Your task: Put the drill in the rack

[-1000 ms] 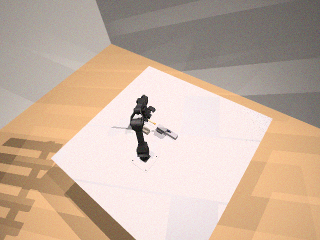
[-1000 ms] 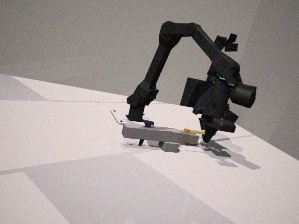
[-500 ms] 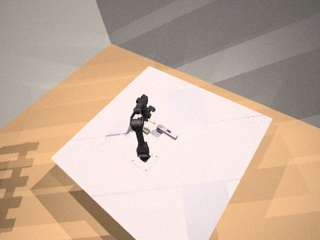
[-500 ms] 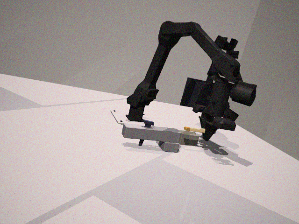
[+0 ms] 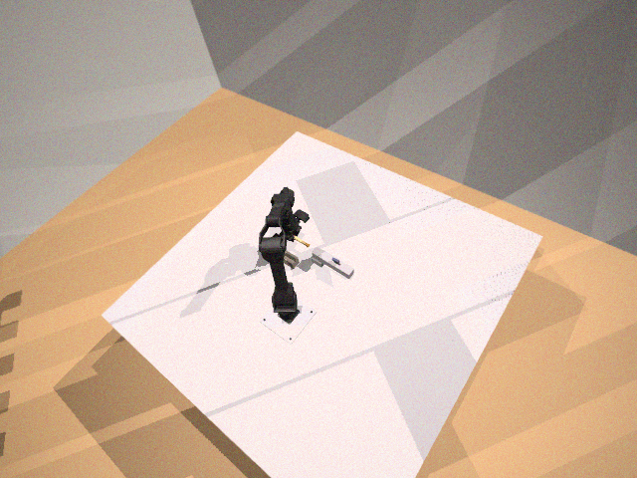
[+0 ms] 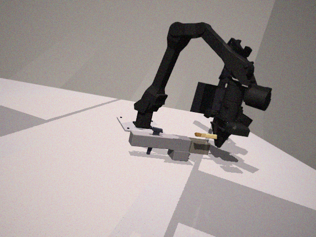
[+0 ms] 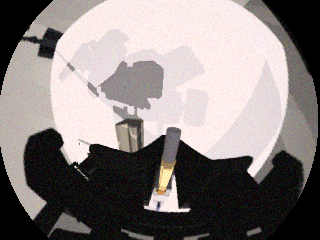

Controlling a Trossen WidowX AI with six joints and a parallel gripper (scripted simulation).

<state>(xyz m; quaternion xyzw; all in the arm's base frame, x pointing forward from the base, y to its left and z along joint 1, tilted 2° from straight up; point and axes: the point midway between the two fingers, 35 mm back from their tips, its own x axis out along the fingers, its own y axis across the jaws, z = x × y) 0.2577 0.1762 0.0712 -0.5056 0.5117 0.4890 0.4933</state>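
Now: the drill 4 cm to the right of my gripper tip and 3 cm above it. From my gripper tip the other things lie so: dark blue key: 22 cm to the right; grey block: 19 cm to the right, 1 cm below; rack: 7 cm behind, 3 cm to the right, 3 cm below.
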